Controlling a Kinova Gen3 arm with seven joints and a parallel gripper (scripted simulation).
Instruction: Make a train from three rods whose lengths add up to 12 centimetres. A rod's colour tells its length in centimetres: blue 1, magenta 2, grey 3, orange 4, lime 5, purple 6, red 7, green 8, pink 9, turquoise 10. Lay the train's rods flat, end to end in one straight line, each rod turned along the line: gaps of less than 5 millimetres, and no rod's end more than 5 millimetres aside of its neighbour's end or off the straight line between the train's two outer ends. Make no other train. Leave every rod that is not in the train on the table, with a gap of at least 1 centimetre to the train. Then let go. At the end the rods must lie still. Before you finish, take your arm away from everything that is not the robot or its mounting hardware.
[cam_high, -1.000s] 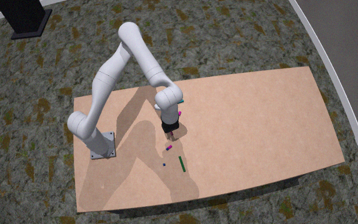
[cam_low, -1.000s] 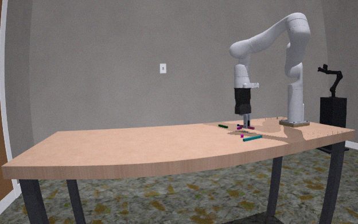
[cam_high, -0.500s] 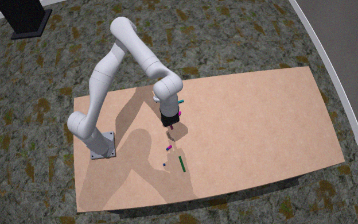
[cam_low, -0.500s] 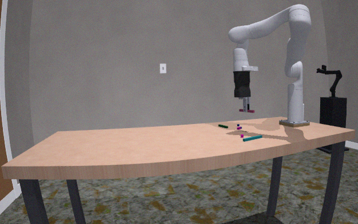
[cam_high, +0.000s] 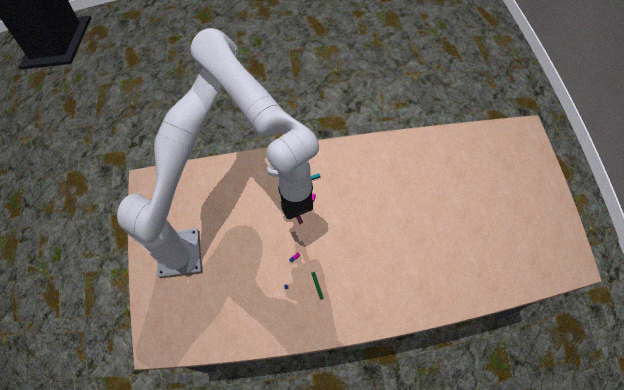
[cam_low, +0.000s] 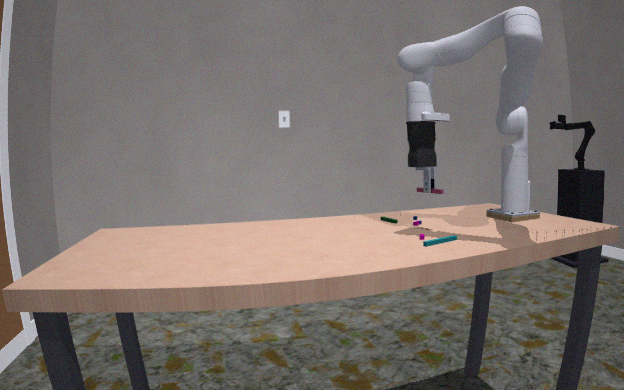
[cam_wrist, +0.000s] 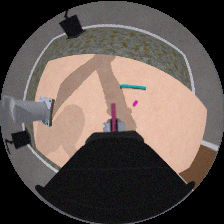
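The green rod is 7 cm ahead of my hand, 19 cm to the right of it and 11 cm below it. The rest, counted from my hand: turquoise rod 2 cm ahead, 14 cm to the left, 11 cm below; then pink rod 1 cm below.
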